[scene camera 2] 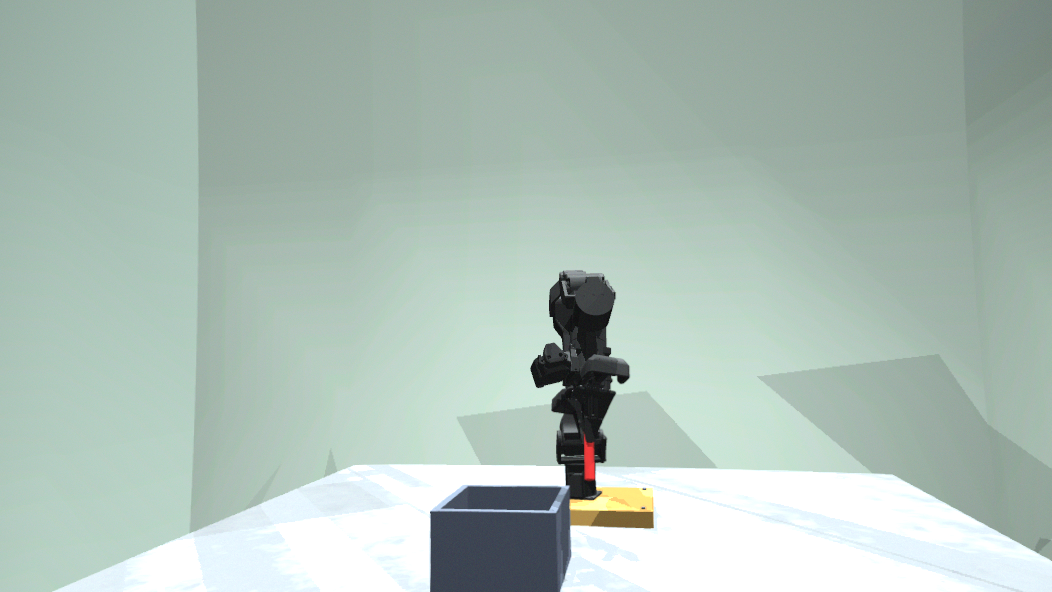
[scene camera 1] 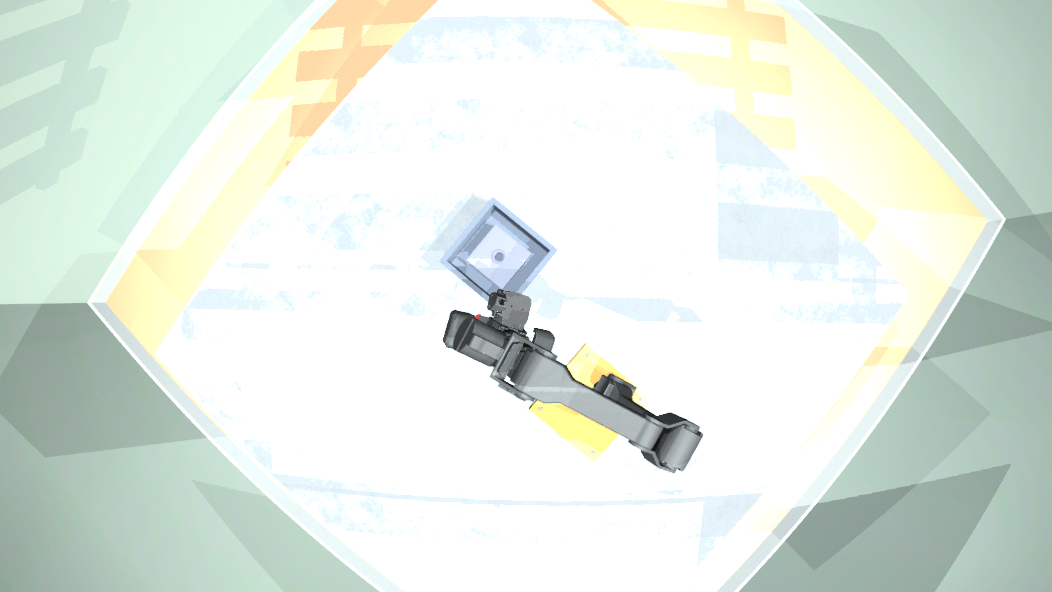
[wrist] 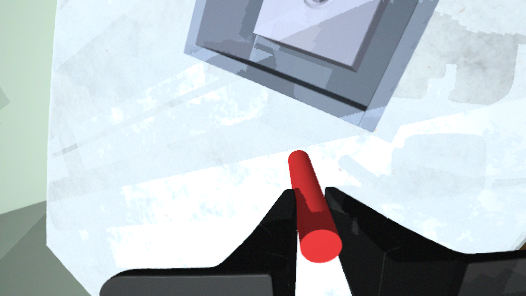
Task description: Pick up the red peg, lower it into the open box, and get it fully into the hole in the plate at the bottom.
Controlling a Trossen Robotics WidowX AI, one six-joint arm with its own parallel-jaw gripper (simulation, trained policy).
gripper: scene camera 2; scene camera 1 486, 324; wrist
same spot on gripper: [wrist: 374, 247] = [scene camera 2: 577, 414]
